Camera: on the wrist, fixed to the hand. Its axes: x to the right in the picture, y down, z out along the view.
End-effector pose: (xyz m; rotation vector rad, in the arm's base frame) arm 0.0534 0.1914 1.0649 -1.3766 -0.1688 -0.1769
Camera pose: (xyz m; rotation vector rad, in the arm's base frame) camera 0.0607 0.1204 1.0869 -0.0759 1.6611 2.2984
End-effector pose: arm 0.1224 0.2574 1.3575 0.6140 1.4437 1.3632
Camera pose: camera 0.0673 0.2345 1.3126 -1.6113 0.5127 -1.0654
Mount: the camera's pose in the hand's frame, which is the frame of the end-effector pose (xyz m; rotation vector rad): 0.0139 -0.0325 -0.0658 0.2819 -0.1695 3.0785
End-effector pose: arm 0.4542 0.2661 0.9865 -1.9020 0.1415 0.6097
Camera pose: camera 0.5010 0.2232 1.0258 -0.2962 -2.2499 -1.6520
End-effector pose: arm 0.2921 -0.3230 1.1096 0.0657 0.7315 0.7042
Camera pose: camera 0.2762 -0.3515 1.0424 -1.1866 0.1073 -2.2370
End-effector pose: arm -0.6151 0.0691 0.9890 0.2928 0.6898 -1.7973
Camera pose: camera -0.6592 0.1032 0.9393 0.6566 -0.4700 1.0995
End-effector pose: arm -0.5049 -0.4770 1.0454 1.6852 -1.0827 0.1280
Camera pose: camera -0.4469 -0.4316 1.0575 1.1161 2.1459 -1.5627
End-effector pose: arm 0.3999 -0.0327 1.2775 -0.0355 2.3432 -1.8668
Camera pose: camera 0.3754 0.0221 1.3220 1.6898 -0.0701 -0.0277
